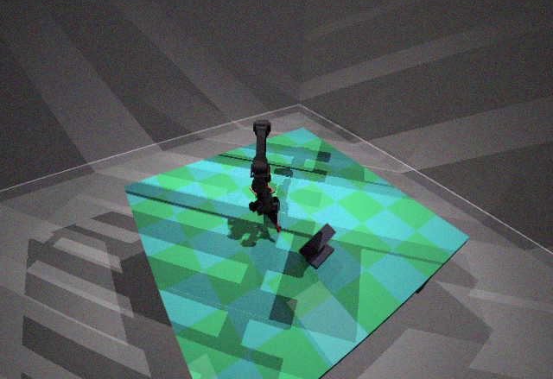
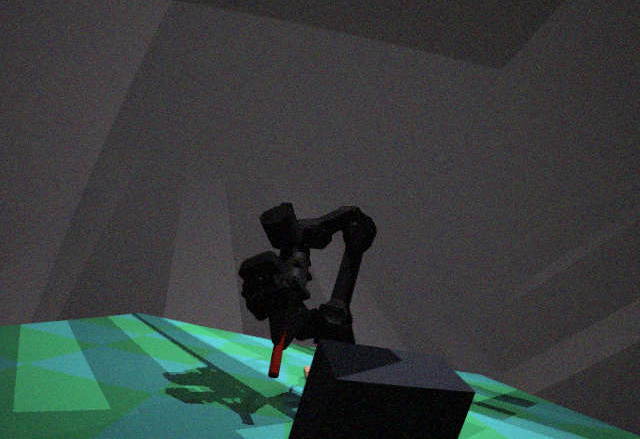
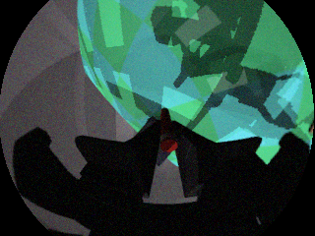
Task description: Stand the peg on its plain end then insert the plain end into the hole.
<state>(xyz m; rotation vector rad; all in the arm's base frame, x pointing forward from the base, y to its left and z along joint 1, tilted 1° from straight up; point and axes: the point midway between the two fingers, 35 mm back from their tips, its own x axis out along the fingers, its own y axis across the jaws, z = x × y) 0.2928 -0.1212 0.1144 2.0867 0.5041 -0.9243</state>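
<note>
My gripper tip is now 16 cm short of the sloped panel, 10 cm to the right of it and 2 cm above it. The rest, counted from my gripper tip: red peg (1 cm behind, 1 cm above).
</note>
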